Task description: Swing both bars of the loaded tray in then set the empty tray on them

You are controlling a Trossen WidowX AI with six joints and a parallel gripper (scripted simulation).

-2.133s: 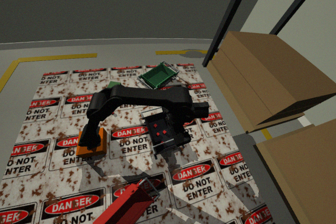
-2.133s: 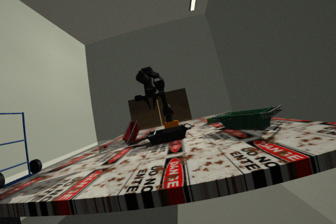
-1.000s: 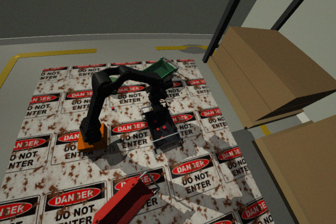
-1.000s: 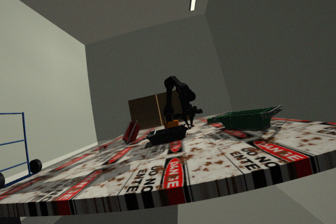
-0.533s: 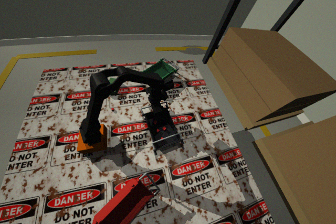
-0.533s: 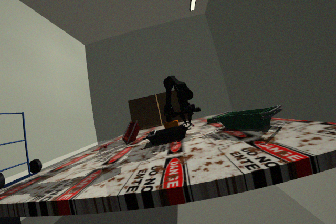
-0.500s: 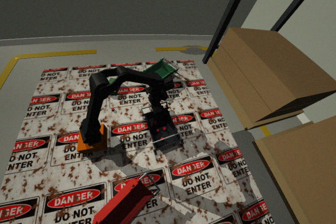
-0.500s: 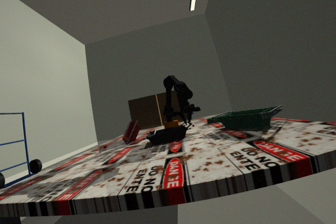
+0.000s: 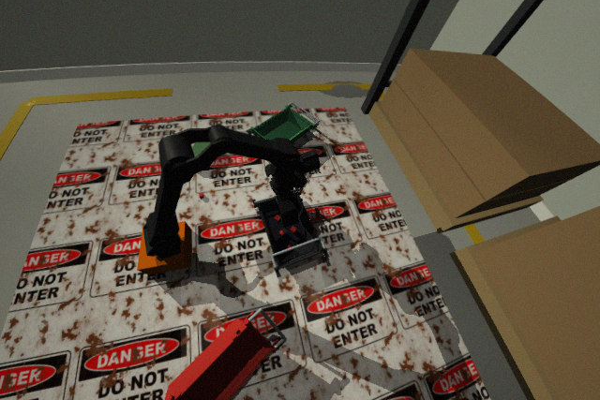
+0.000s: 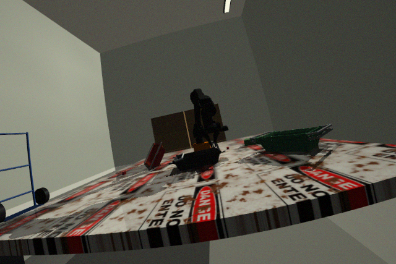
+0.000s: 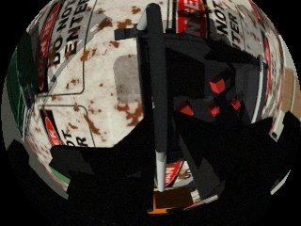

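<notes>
Now: gripper tip 290 mm past the red tray and 400 mm to the left of it. Round my gripper tip: small green block (220 mm behind, 320 mm to the left, 50 mm below).
</notes>
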